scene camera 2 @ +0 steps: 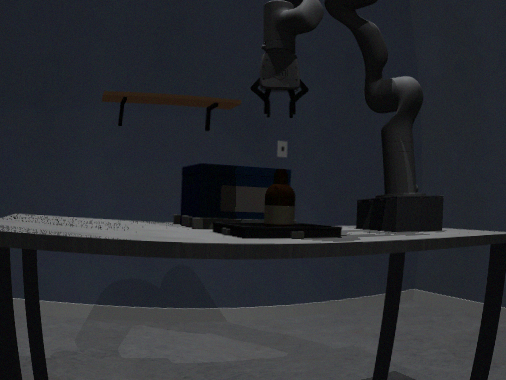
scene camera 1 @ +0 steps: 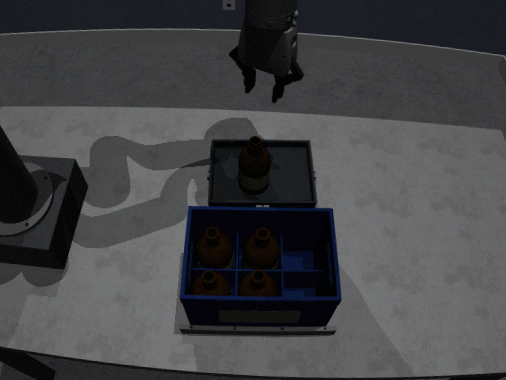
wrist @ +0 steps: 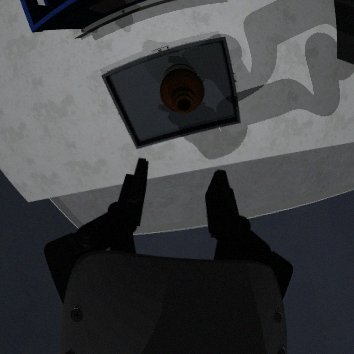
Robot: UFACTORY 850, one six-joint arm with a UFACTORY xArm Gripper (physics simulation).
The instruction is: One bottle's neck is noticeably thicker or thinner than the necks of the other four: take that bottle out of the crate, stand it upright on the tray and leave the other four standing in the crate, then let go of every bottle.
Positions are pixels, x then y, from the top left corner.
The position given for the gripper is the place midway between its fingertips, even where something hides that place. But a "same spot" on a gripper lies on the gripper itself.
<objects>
The gripper shows in scene camera 2 (279, 116), in scene camera 1 and in the wrist view. A bottle shows in scene camera 2 (279, 211), in scene camera 1 and in the wrist view. The same spot on the bottle: (wrist: 181, 89) is (scene camera 1: 254, 150). One and the same spot on the gripper: (wrist: 113, 229) is (scene camera 1: 279, 80).
</objects>
